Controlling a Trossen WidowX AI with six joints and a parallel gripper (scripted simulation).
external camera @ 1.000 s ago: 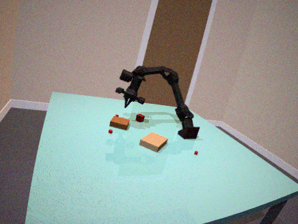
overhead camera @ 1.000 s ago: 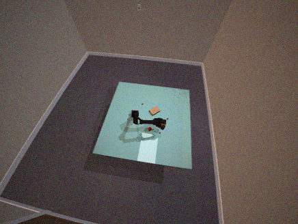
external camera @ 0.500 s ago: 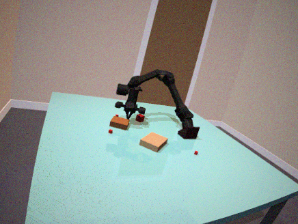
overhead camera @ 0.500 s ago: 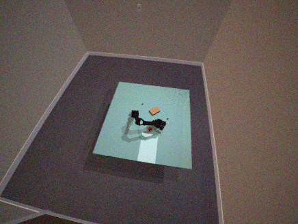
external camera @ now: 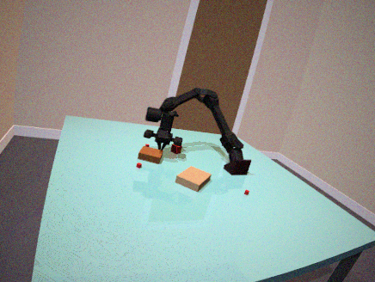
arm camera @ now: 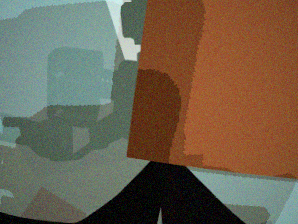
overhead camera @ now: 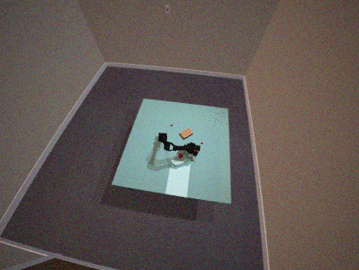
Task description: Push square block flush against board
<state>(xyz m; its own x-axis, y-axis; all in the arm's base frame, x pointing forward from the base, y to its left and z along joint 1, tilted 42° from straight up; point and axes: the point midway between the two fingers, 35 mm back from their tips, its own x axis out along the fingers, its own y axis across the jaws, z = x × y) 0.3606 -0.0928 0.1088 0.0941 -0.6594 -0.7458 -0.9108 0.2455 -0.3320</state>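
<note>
My gripper tip is 8 cm past the board, 26 cm to the right of it and 1 cm below it. From my gripper tip the other things lie so: square block: 6 cm ahead, 5 cm to the left, 1 cm above; red cube: 10 cm behind, 6 cm to the right, 1 cm above.
</note>
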